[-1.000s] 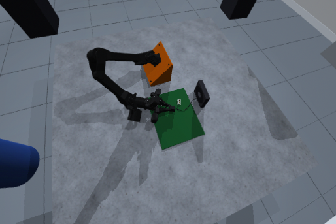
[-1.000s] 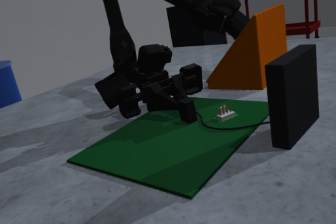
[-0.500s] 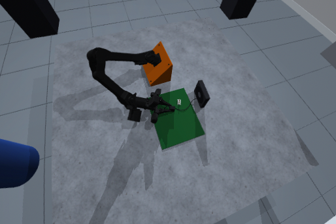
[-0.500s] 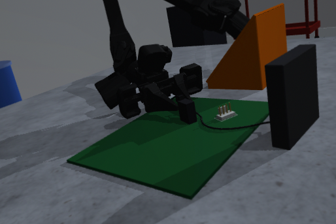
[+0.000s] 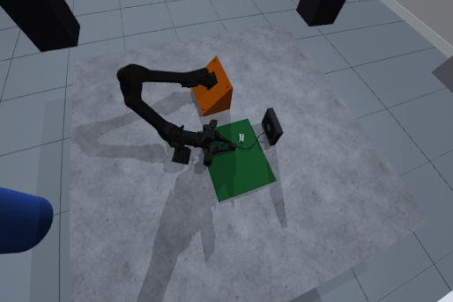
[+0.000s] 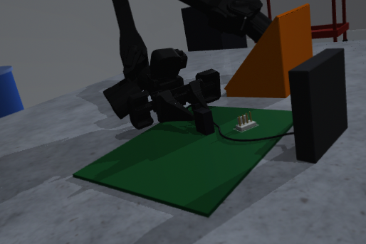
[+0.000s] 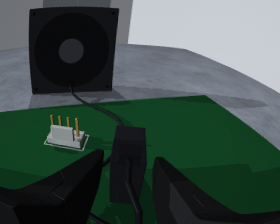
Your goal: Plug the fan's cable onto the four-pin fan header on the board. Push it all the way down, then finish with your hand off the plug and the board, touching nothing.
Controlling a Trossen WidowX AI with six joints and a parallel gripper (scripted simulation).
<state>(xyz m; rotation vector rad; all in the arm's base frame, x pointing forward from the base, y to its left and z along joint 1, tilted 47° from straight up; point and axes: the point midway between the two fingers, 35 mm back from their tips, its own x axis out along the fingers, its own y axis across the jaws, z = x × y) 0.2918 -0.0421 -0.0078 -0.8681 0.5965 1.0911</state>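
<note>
The black fan plug is 1 cm below my gripper tip. Also, from my gripper tip: black fan 3 cm behind, 18 cm to the left, 3 cm above; then green board 4 cm ahead, 1 cm to the left, 5 cm below; then white four-pin fan header 4 cm behind, 6 cm to the left, 3 cm below.
</note>
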